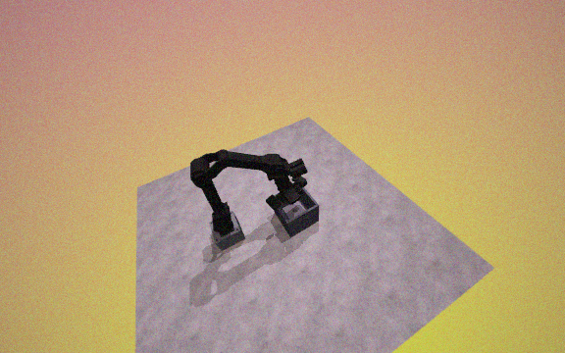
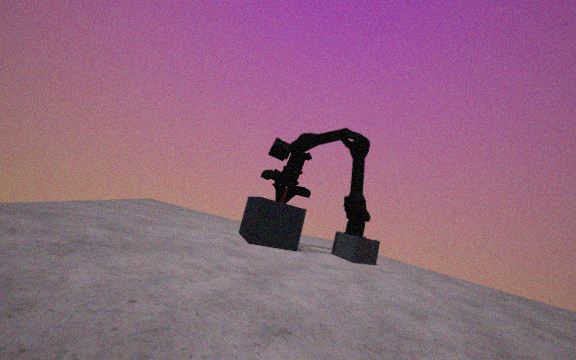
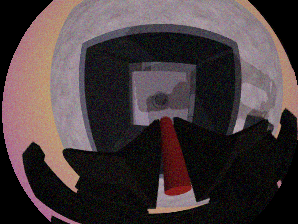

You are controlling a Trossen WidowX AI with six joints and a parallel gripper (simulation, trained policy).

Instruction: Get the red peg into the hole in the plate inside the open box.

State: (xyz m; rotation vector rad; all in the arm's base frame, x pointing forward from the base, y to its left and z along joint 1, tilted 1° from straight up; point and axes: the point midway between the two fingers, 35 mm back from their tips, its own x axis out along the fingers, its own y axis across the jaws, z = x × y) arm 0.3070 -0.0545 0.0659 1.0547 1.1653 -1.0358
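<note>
Right now my gripper tip is 80 mm above the plate, 10 mm to the left of it and 10 mm short of it. From my gripper tip the other things lie so: red peg 20 mm above, 10 mm to the left.
</note>
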